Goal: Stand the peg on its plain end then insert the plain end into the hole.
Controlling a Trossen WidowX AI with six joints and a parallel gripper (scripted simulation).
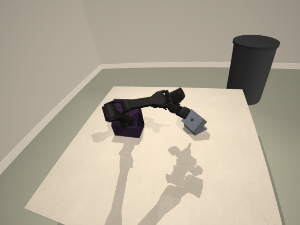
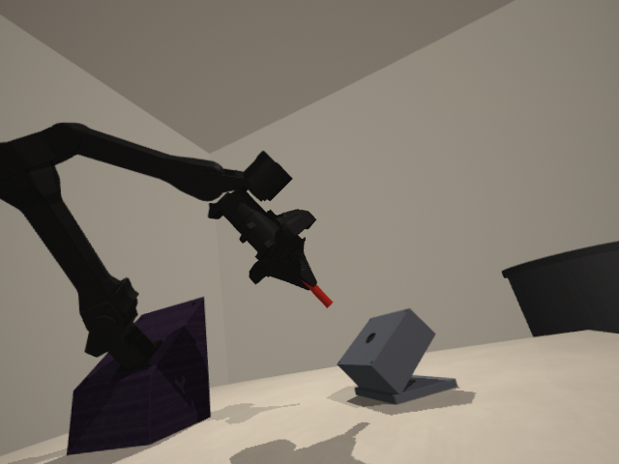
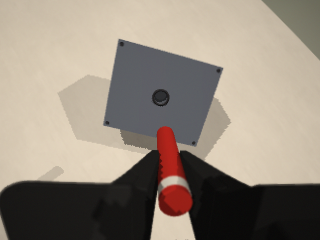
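The grey sloped panel lies 7 cm ahead of my gripper tip, 8 cm to the left of it and 12 cm below it. The rest, counted from my gripper tip: red peg (1 cm behind, 1 cm to the right, 1 cm above).
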